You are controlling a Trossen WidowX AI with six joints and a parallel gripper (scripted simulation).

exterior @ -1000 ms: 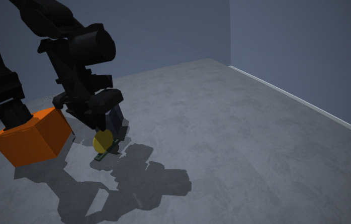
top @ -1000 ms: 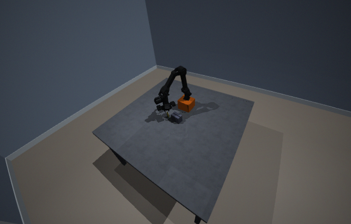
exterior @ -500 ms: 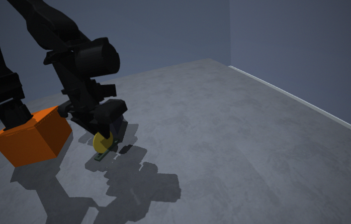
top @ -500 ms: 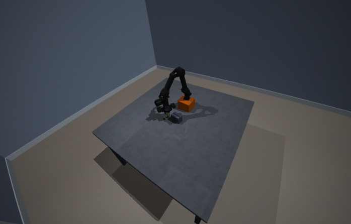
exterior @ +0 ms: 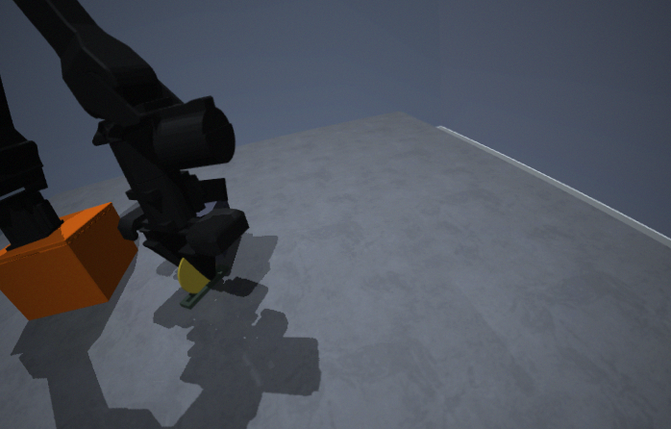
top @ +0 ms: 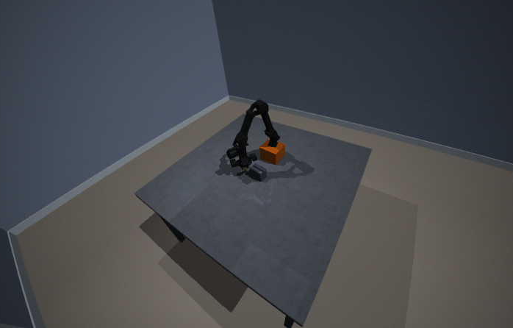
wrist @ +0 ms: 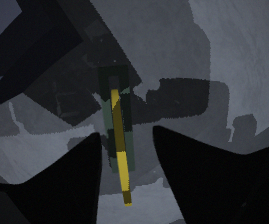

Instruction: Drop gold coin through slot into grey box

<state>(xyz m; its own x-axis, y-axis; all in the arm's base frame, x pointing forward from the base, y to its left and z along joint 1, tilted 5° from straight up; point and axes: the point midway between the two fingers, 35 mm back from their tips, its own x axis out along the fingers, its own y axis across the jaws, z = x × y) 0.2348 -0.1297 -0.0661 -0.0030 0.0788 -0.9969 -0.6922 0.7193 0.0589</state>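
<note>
The gold coin is 1 cm above my gripper tip.
</note>
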